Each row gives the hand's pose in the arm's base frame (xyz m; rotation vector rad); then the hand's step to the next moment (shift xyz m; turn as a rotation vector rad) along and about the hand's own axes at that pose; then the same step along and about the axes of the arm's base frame.
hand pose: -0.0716 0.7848 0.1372 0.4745 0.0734 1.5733
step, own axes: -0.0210 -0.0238 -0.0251 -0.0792 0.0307 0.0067
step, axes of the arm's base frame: 0.0135 -0.0125 -0.0360 -0.0278 -0.0805 -0.0036
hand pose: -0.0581 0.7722 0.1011 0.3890 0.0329 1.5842
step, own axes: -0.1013 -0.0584 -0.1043 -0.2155 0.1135 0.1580
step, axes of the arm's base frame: 0.0286 -0.0725 -0.1359 -0.0673 -0.2511 0.1292
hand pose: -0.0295 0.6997 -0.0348 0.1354 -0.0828 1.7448
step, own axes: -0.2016 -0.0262 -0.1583 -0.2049 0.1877 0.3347
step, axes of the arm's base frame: 0.0537 -0.1711 -0.1850 -0.1344 -0.2772 0.3072
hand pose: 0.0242 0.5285 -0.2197 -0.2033 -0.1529 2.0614
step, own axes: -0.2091 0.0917 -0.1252 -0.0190 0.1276 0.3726
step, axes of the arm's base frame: 0.0459 -0.2246 -0.1235 -0.1782 -0.0861 0.3411
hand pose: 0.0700 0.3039 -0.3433 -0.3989 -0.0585 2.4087
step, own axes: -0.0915 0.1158 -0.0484 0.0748 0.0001 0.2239
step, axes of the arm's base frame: 0.0075 -0.1503 -0.0385 -0.1209 0.0621 0.1930
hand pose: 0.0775 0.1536 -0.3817 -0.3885 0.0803 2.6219
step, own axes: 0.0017 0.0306 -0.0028 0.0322 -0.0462 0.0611
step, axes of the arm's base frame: -0.0152 -0.0265 -0.0036 -0.0210 0.0631 0.0499
